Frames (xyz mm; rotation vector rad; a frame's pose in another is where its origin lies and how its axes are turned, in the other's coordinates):
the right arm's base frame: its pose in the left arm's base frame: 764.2 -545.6 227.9 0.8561 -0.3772 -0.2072
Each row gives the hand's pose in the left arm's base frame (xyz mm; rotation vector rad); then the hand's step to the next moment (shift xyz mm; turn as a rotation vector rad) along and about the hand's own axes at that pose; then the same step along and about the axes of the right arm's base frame.
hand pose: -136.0 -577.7 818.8 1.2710 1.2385 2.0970
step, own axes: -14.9 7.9 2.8 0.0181 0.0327 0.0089
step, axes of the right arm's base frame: 14.2 -8.4 4.6 0.0111 0.0291 0.0224
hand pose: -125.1 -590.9 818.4 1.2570 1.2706 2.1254
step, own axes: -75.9 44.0 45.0 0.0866 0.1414 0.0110
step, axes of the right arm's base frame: 95.2 -24.8 6.0 0.0254 0.1189 0.1133
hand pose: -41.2 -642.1 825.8 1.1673 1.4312 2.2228
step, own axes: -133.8 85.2 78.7 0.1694 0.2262 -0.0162
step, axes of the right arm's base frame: 175.6 -22.2 -4.3 0.0029 0.1929 0.2071
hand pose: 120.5 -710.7 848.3 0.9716 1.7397 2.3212
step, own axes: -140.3 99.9 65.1 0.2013 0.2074 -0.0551
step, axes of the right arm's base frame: 182.8 8.1 -20.8 -0.0423 0.1768 0.2314
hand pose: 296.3 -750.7 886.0 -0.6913 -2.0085 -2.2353
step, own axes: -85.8 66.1 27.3 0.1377 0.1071 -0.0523
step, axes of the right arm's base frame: 107.1 24.0 -20.6 -0.0485 0.0895 0.1510
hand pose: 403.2 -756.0 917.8 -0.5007 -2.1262 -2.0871
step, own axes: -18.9 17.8 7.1 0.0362 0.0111 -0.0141
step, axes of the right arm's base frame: 23.5 11.5 -6.3 -0.0215 0.0108 0.0325
